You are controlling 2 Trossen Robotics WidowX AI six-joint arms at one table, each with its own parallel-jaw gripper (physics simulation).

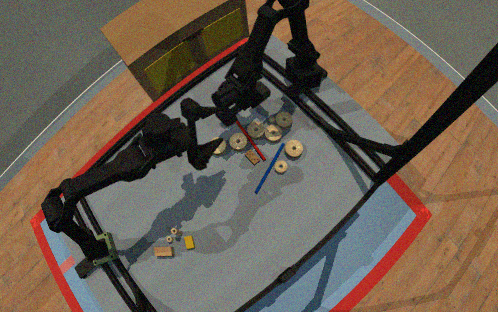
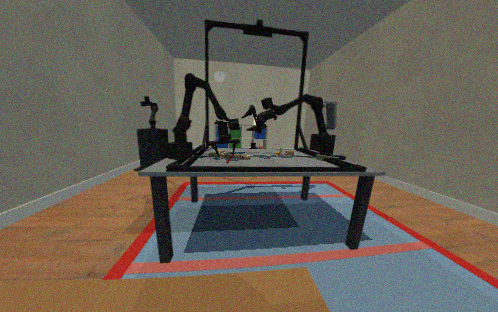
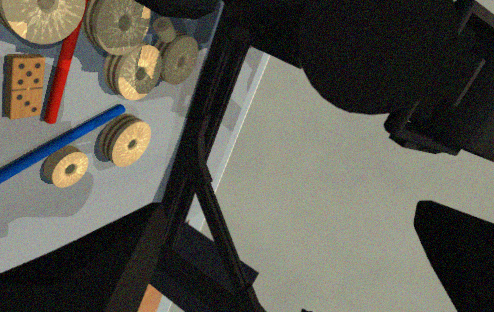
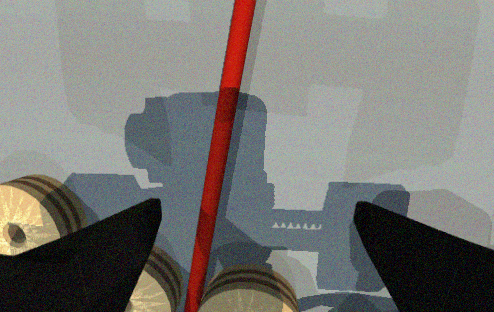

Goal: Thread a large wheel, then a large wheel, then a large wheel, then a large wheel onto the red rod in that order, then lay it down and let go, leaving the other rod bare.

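Pixels of known places: left gripper, between the fingertips: (image 1: 221,123) (image 2: 243,124) (image 3: 289,214); right gripper, between the fingertips: (image 1: 242,115) (image 2: 225,156) (image 4: 259,209); left arm's base, origin of its link: (image 1: 100,249) (image 2: 324,154); right arm's base, origin of its link: (image 1: 304,64) (image 2: 180,142).
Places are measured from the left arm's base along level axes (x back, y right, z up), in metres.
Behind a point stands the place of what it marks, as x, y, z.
Observation:
The red rod (image 1: 251,140) {-0.646, -0.148, -0.025} (image 2: 229,158) {-0.628, -0.250, -0.024} (image 4: 221,148) {-0.629, -0.259, -0.025} lies flat on the table, bare. My right gripper (image 1: 229,117) (image 2: 224,149) {-0.655, -0.241, -0.013} (image 4: 259,209) {-0.655, -0.241, -0.013} is open, low over the rod's far end, with the rod running between its fingers. Several large wooden wheels lie around the rod: one (image 1: 238,141) {-0.607, -0.165, -0.030} left of it, one (image 1: 256,129) {-0.677, -0.176, -0.022} (image 4: 249,291) {-0.666, -0.198, -0.013} and another (image 1: 273,132) {-0.723, -0.141, -0.022} (image 3: 137,74) {-0.725, -0.135, -0.021} right of it, one (image 1: 293,148) {-0.757, -0.064, -0.026} (image 3: 128,143) {-0.748, -0.061, -0.013} farther right. My left gripper (image 1: 212,127) {-0.571, -0.134, 0.187} (image 2: 248,122) {-0.571, -0.134, 0.187} is open and empty, raised above a part-hidden wheel (image 1: 220,147) {-0.545, -0.164, -0.014}. The blue rod (image 1: 269,168) {-0.658, -0.037, -0.026} (image 3: 106,116) {-0.715, -0.084, -0.026} lies bare.
A small wheel (image 1: 280,166) {-0.694, -0.031, -0.029} and a brown block (image 1: 253,156) {-0.629, -0.095, -0.026} lie by the rods. A yellow block (image 1: 189,242) {-0.332, 0.083, -0.019}, a tan block (image 1: 163,251) {-0.239, 0.083, -0.004} and small rings (image 1: 173,231) {-0.306, 0.040, 0.021} lie at the front left. A black frame (image 1: 328,124) {-0.903, -0.083, -0.006} borders the table.

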